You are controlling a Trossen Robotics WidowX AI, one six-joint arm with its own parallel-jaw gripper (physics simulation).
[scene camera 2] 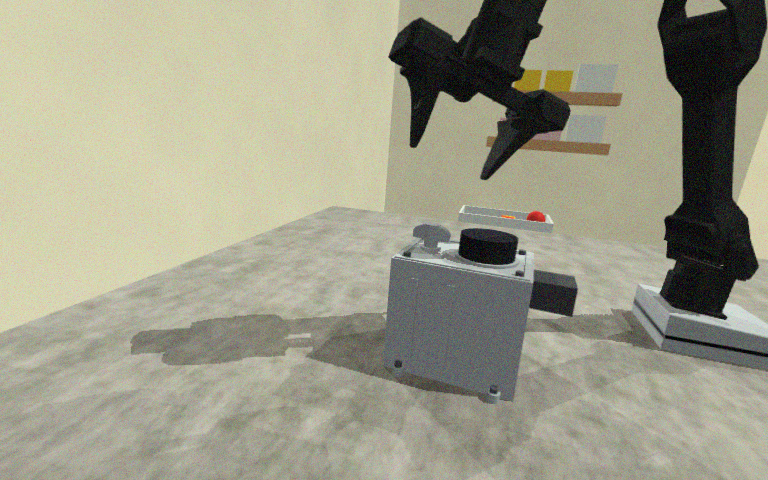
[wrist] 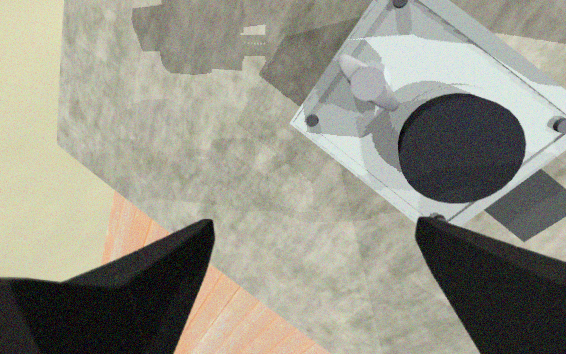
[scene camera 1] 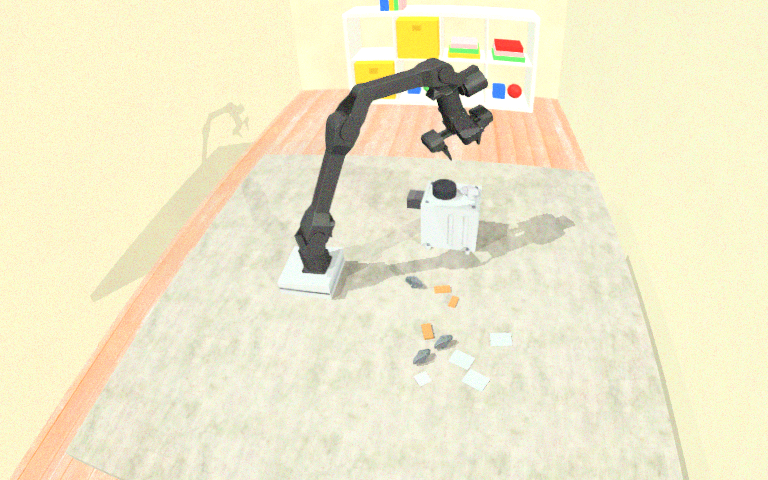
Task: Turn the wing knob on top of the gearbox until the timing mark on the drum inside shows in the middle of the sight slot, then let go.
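Pixels of known places: gripper, fingertip midpoint: (scene camera 2: 449, 164) (wrist: 314, 228) (scene camera 1: 464, 151); arm's base, link origin: (scene camera 2: 690, 305) (scene camera 1: 317, 264).
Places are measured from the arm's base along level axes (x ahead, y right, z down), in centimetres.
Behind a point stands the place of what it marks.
Observation:
The pale grey gearbox (scene camera 1: 450, 226) {x 31.5, y -16.4, z -3.3 cm} (scene camera 2: 455, 328) {x 30.8, y -28.8, z -2.1 cm} (wrist: 450, 60) {x 32.5, y -19.1, z -8.8 cm} stands upright on the mat. Its light wing knob (scene camera 1: 471, 191) {x 36.2, y -21.9, z -11.2 cm} (scene camera 2: 431, 233) {x 35.5, y -23.7, z -11.0 cm} (wrist: 367, 83) {x 35.7, y -22.7, z -12.0 cm} sits on the top near one corner, beside a wide black round cap (scene camera 1: 444, 189) {x 29.2, y -20.9, z -11.6 cm} (scene camera 2: 488, 246) {x 28.7, y -26.1, z -11.1 cm} (wrist: 462, 148) {x 29.0, y -22.5, z -11.6 cm}. In the wrist view the wings slant from upper left to lower right. My gripper (scene camera 1: 464, 150) {x 33.7, y -27.7, z -19.6 cm} (scene camera 2: 449, 162) {x 33.7, y -27.7, z -19.6 cm} (wrist: 314, 228) {x 33.7, y -27.7, z -19.6 cm} is open and empty, well above the gearbox and apart from the knob. I cannot make out the sight slot, the drum or the timing mark in these views.
A dark block (scene camera 1: 415, 199) {x 21.5, y -21.0, z -7.6 cm} (scene camera 2: 555, 292) {x 21.2, y -25.3, z -7.0 cm} (wrist: 530, 205) {x 21.3, y -23.0, z -7.8 cm} juts from the gearbox's side. Orange pieces (scene camera 1: 442, 289) {x 31.6, y -0.9, z 4.2 cm}, dark grey pieces (scene camera 1: 414, 281) {x 24.7, y -0.6, z 2.1 cm} and white tiles (scene camera 1: 500, 339) {x 46.9, y 12.4, z 4.5 cm} lie on the mat (scene camera 1: 254, 367) {x -5.9, y 30.5, z 4.8 cm}. A white tray (scene camera 2: 505, 226) with a red ball stands behind the gearbox in scene view 2.

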